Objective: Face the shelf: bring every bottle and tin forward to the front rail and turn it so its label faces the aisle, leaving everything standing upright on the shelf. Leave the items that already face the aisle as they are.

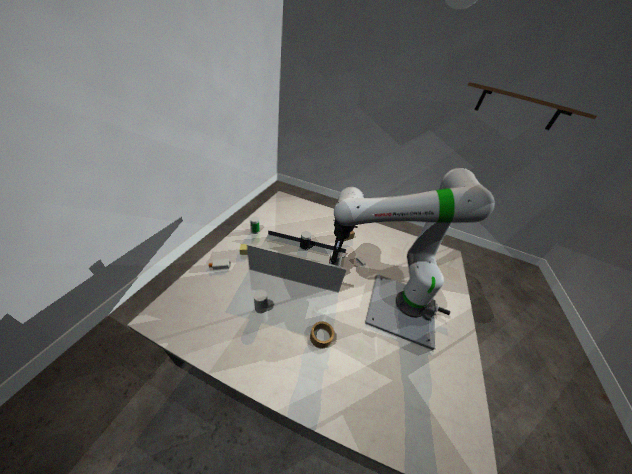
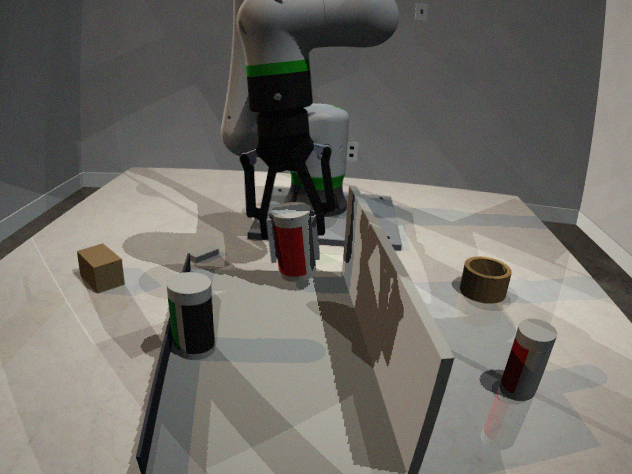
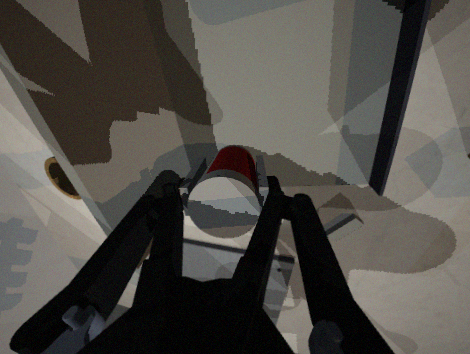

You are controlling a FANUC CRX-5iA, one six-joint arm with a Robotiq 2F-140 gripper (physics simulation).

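Places are measured from the arm's base along level axes (x ahead, y left, z up), in metres.
Pixels of known places: gripper, fingertip midpoint: (image 2: 295, 257) (image 3: 231, 167); arm's base at its link origin: (image 1: 409, 304).
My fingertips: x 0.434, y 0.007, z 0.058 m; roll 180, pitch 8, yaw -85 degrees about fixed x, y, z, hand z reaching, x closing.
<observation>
Ahead of a thing's pixels: the offset from my fingertips to its middle. "pt": to the spot under its first point. Level surfaces: height alone.
My gripper (image 2: 292, 235) (image 3: 231, 167) (image 1: 336, 255) is shut on a grey tin with a red label {0.006 m back, 0.004 m right, 0.023 m up} (image 2: 292, 244) (image 3: 232, 162). I hold it near upright over the far end of the shelf floor {0.053 m down} (image 2: 267, 376), between the dark front rail (image 2: 154, 400) (image 1: 281, 236) (image 3: 391, 116) and the back panel (image 2: 399, 329) (image 1: 291, 268). Whether it touches the floor I cannot tell. A second tin {0.207 m ahead, 0.108 m right, 0.004 m down} (image 2: 192, 315) (image 1: 306, 241), black with a green label, stands upright at the rail; its green label is turned towards the rail.
Behind the back panel stand another red-labelled tin {0.215 m ahead, 0.339 m left, 0.027 m down} (image 2: 526, 359) (image 1: 260, 301) and a brown tape ring {0.085 m back, 0.342 m left, 0.051 m down} (image 2: 485, 278) (image 1: 323, 334). A brown box {0.021 m ahead, 0.357 m right, 0.051 m down} (image 2: 100, 266) and a green can {pt 0.530 m ahead, 0.080 m right, 0.025 m down} (image 1: 255, 227) lie beyond the rail. The arm's base plate (image 1: 389, 315) is right of the shelf.
</observation>
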